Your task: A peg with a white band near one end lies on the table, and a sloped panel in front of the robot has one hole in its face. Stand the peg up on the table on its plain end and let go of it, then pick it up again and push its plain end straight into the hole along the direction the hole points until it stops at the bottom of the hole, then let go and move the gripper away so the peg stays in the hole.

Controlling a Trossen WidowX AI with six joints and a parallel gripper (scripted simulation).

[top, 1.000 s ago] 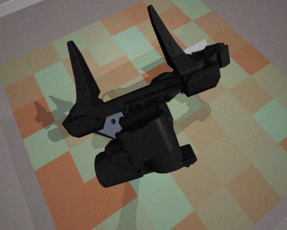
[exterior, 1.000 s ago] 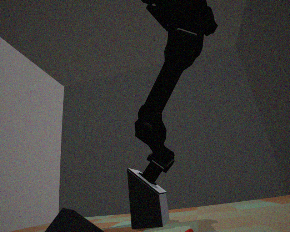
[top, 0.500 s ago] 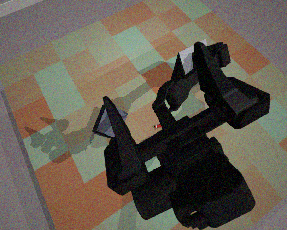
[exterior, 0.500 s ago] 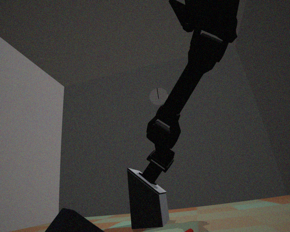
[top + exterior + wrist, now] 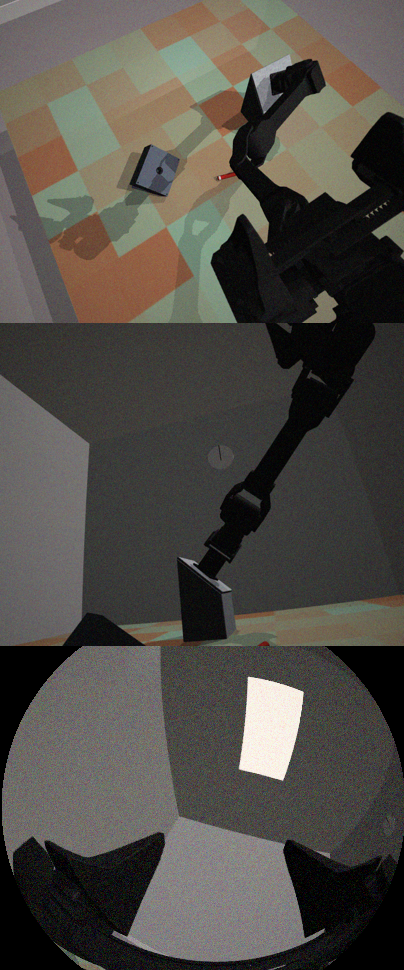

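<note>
The red peg is 600 mm below my gripper tip, 160 mm to the right of it and 80 mm behind it. Also, from my gripper tip: sloped panel 570 mm below, 260 mm to the right, 120 mm ahead.
</note>
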